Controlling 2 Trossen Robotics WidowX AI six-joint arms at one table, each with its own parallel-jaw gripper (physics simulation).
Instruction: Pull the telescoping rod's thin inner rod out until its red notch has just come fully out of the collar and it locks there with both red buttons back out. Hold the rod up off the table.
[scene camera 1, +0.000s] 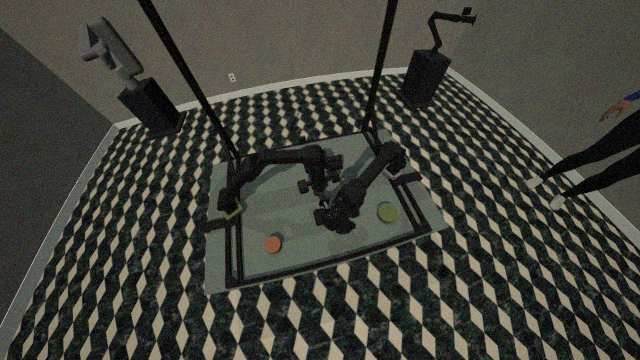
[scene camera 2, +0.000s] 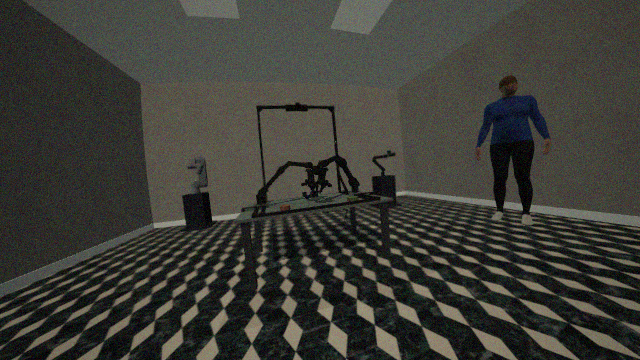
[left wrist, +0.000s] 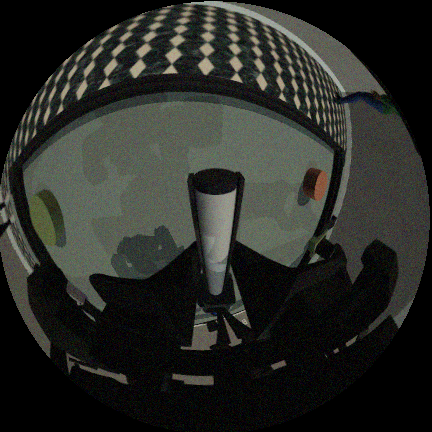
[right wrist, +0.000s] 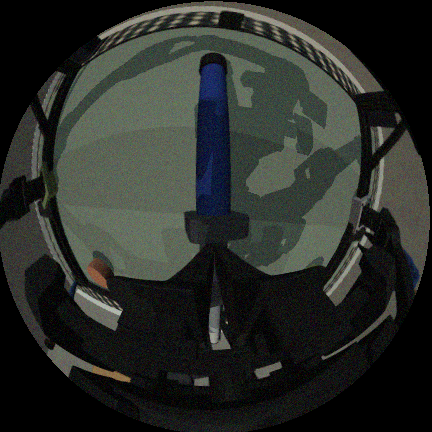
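The telescoping rod hangs above the grey-green table (scene camera 1: 301, 246) between my two grippers. My left gripper (scene camera 1: 329, 211) (left wrist: 213, 244) is shut on the white inner rod (left wrist: 215, 233) (scene camera 1: 326, 204), whose black end cap sits at the fingertips. My right gripper (scene camera 1: 320, 187) (right wrist: 212, 246) is shut with nothing between its fingers. Its tips sit just behind the grey collar (right wrist: 216, 228). The blue outer tube (right wrist: 212, 144) runs on from the collar to a black cap. A bit of the white rod shows in the right wrist view (right wrist: 214, 318), behind the fingers. A small red spot (scene camera 1: 318, 196) shows on the rod. I cannot make out the buttons.
An orange disc (scene camera 1: 272, 245) (left wrist: 315, 184) (right wrist: 97, 271) and a green disc (scene camera 1: 387, 212) (left wrist: 43, 217) lie on the table. Black frame rails (scene camera 1: 233, 250) run along its edges and two gantry posts (scene camera 1: 376, 89) rise at the back. A person (scene camera 2: 491, 143) stands at far right.
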